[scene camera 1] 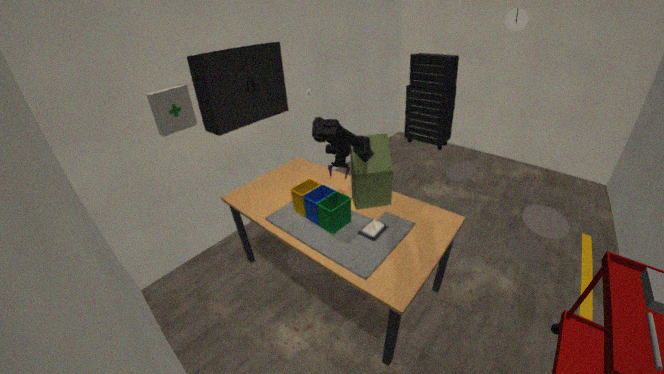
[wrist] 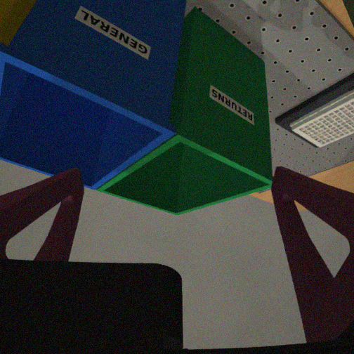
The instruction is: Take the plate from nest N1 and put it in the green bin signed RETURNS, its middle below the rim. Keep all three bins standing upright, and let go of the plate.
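Frame: origin at the arm's base, x up, y ahead, z left, level; centimetres.
Where they show: gripper, between the fingertips: (scene camera 1: 338, 178); arm's base, origin of its link: (scene camera 1: 363, 151).
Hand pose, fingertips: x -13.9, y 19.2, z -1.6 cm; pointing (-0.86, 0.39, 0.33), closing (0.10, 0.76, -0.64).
Things, the pixels of their top centre, and the offset from my fingertips. Level surfaces: height alone.
- whitish plate, centre of its top: (scene camera 1: 373, 227) dx -21.5, dy -4.3, dz +31.6 cm
- green bin, centre of its top: (scene camera 1: 333, 200) dx -6.1, dy +11.2, dz +12.3 cm
- upright blue bin, centre of its top: (scene camera 1: 319, 193) dx -6.1, dy +14.3, dz -0.5 cm
- yellow bin, centre of its top: (scene camera 1: 305, 186) dx -6.1, dy +17.5, dz -13.3 cm
- grey perforated mat, height of its surface: dx -24.0 cm
- wooden table, height of its surface: dx -25.4 cm
The whitish plate (scene camera 1: 374, 228) (wrist: 332, 121), with a grid of wells, sits in a dark nest (wrist: 310, 104); no N1 sign is readable. The green bin (scene camera 1: 336, 219) (wrist: 220, 85) signed RETURNS stands upright beside the upright blue bin (scene camera 1: 311, 210) (wrist: 110, 75) signed GENERAL. The yellow bin (scene camera 1: 298, 201) (wrist: 11, 20) stands upright on the blue bin's other side. My gripper (scene camera 1: 339, 176) (wrist: 177, 177) is open and empty, above and behind the bins, well away from the plate. No plate shows in the visible part of the green bin.
The bins and nest stand on a grey perforated mat (scene camera 1: 330, 245) (wrist: 300, 42) on the wooden table (scene camera 1: 425, 220). A tall olive-green box (scene camera 1: 372, 190) stands behind the green bin and nest, close to the arm. A red cart (scene camera 1: 608, 300) stands on the floor at the right.
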